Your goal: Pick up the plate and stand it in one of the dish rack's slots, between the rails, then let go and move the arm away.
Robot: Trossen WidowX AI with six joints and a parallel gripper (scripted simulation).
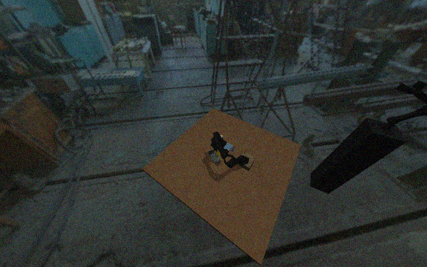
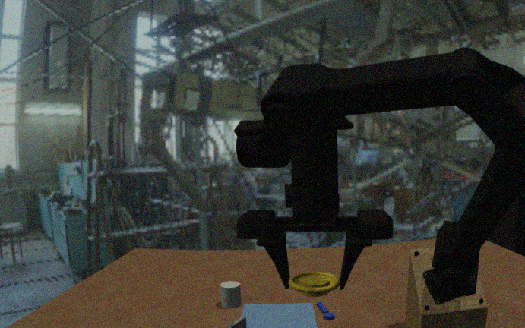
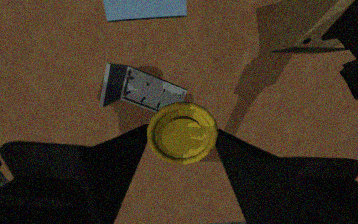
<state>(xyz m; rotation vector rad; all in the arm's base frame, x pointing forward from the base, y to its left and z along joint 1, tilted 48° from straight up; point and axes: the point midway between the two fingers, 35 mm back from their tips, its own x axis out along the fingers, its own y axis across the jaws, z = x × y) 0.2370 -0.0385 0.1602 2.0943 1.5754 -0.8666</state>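
Now: the grey dish rack 13 cm below my gripper tip, 6 cm ahead of it and 2 cm to the right of it. Also, from my gripper tip: light blue sheet: 23 cm to the right, 15 cm below, 3 cm ahead; yellow plate: 1 cm above; blue spoon: 23 cm to the right, 15 cm below, 7 cm behind.
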